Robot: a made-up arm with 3 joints. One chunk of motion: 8 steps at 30 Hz.
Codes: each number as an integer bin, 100 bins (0 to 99) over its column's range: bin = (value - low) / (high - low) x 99, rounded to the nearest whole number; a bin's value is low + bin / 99 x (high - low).
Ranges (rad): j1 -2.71..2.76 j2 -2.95..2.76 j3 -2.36..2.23
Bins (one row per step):
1: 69 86 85
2: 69 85 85
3: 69 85 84
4: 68 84 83
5: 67 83 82
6: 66 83 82
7: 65 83 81
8: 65 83 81
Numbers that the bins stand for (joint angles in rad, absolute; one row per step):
1: 1.1024 2.0102 1.5809
2: 1.1024 1.9525 1.5809
3: 1.1024 1.9525 1.5345
4: 1.0472 1.8948 1.4882
5: 0.9919 1.8372 1.4418
6: 0.9367 1.8372 1.4418
7: 0.8814 1.8372 1.3955
8: 0.8814 1.8372 1.3955

